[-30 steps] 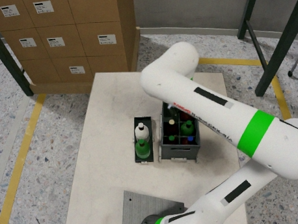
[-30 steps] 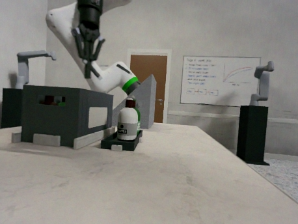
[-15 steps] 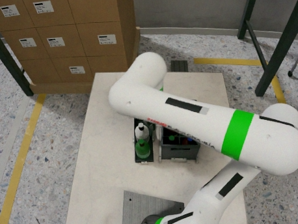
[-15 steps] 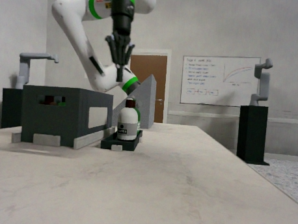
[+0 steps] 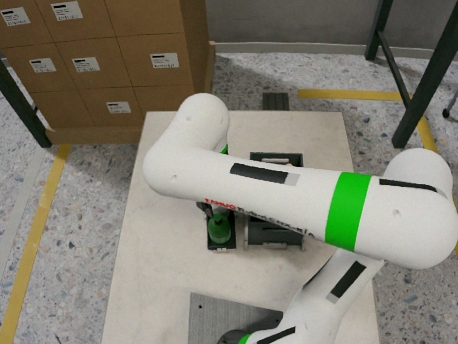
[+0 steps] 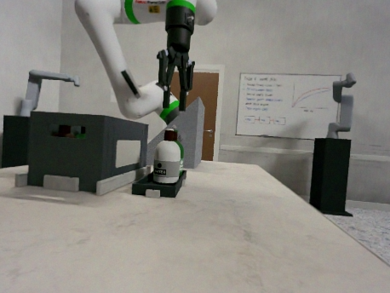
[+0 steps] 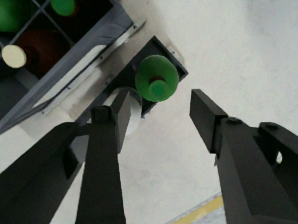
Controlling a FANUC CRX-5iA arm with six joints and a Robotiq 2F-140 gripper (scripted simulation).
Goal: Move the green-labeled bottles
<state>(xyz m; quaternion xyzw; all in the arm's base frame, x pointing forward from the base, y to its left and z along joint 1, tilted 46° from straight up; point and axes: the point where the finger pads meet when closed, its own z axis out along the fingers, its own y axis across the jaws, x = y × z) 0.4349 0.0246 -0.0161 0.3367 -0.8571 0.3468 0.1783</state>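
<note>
Now: the white-labeled bottle 17 cm below my hand and 9 cm ahead of it. Round my hand: dark crate: 20 cm to the right, 17 cm below, 9 cm ahead; dark tray: 24 cm below, 9 cm ahead.
</note>
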